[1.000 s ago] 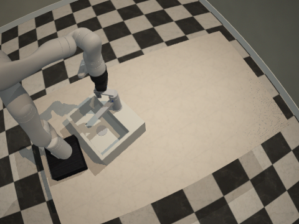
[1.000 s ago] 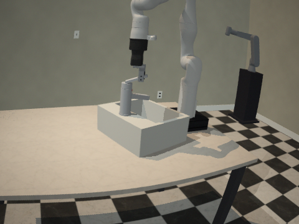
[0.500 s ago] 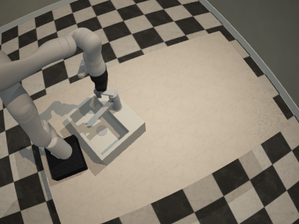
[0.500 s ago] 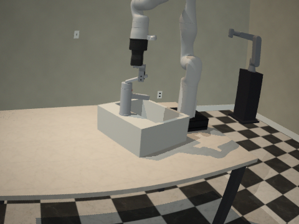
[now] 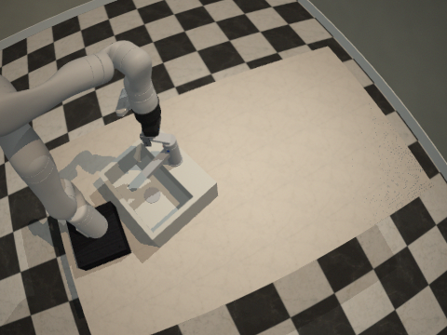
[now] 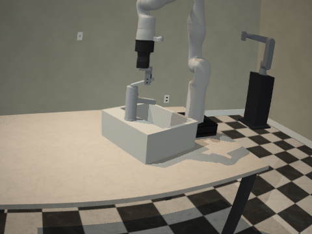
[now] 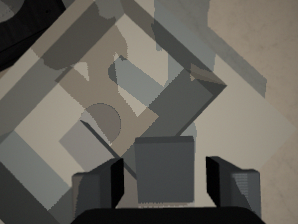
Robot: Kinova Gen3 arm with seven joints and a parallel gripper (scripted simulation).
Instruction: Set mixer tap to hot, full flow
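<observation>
Right now the lever is 2 cm below my hand, 2 cm ahead of it and 1 cm to the right of it. Round my hand: white sink basin 26 cm below, 7 cm to the right, 5 cm behind.
</observation>
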